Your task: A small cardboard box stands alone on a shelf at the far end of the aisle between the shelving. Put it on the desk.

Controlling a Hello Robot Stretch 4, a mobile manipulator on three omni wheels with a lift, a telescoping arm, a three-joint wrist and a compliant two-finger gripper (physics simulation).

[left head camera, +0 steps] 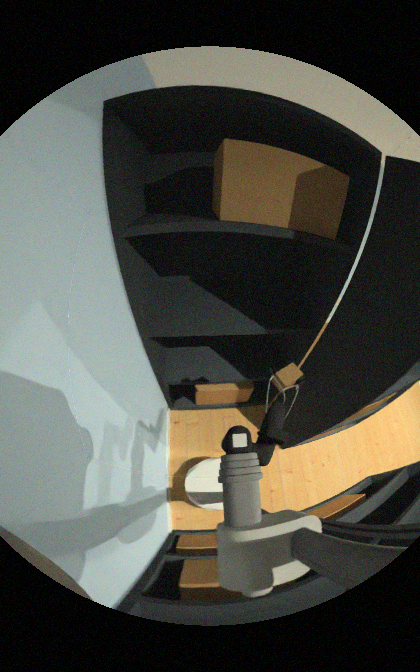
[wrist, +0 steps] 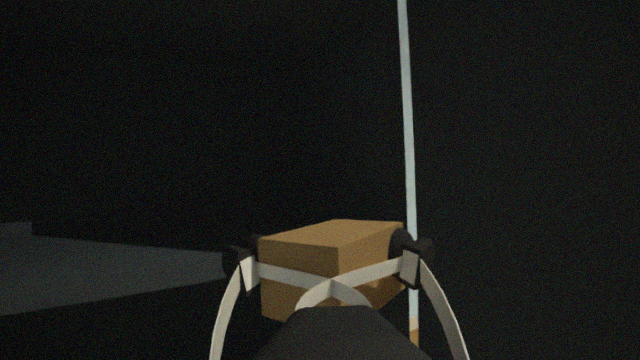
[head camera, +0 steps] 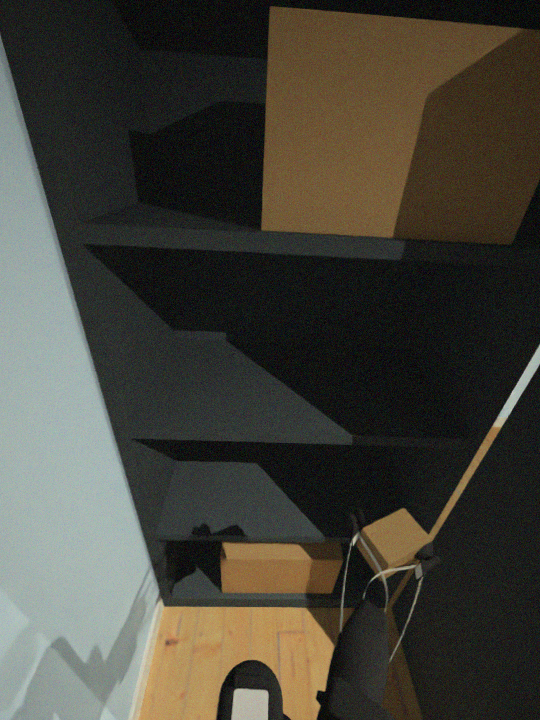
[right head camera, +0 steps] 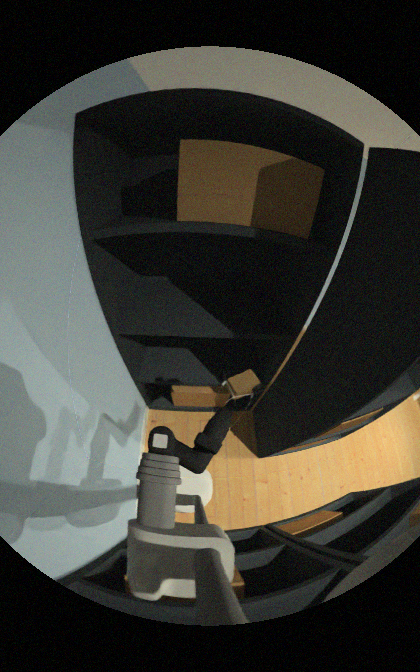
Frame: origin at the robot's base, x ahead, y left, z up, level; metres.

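Seen in the pictures: gripper, fingertip midpoint: (head camera: pixel 393 526).
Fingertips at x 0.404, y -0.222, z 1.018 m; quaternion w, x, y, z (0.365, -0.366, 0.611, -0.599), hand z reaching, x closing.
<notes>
A point is followed by its place in that frame.
The small cardboard box (head camera: pixel 401 533) @[x 0.381, y -0.223, z 1.039 m] (left head camera: pixel 289 375) (right head camera: pixel 243 383) (wrist: pixel 305 240) @[x 0.361, y -0.184, z 1.039 m] is held up in front of the far shelving, tilted in the head view. My gripper (head camera: pixel 391 537) @[x 0.404, y -0.222, z 1.018 m] (left head camera: pixel 287 377) (right head camera: pixel 241 387) (wrist: pixel 328 250) @[x 0.404, y -0.222, z 1.018 m] is shut on it, with one dark fingertip at each side. The far shelving (head camera: pixel 232 239) @[x 0.652, y 0.075, z 1.407 m] (left head camera: pixel 200 228) is dark, and its middle shelf (head camera: pixel 244 440) @[x 0.653, y 0.049, z 0.935 m] carries no box. The box's underside is hidden in the head view. The desk does not show in these views.
A large cardboard box (head camera: pixel 337 127) @[x 0.679, y -0.078, z 1.570 m] (left head camera: pixel 255 185) stands on an upper shelf, another box (head camera: pixel 273 572) @[x 0.678, y -0.065, z 0.223 m] on the lowest. A pale wall (head camera: pixel 52 348) @[x 0.558, y 0.374, z 1.230 m] is at the left. A dark shelving side panel (head camera: pixel 494 581) @[x 0.480, y -0.583, z 0.684 m] (right head camera: pixel 340 325) stands close at the right. More shelving with boxes stands behind the arm.
</notes>
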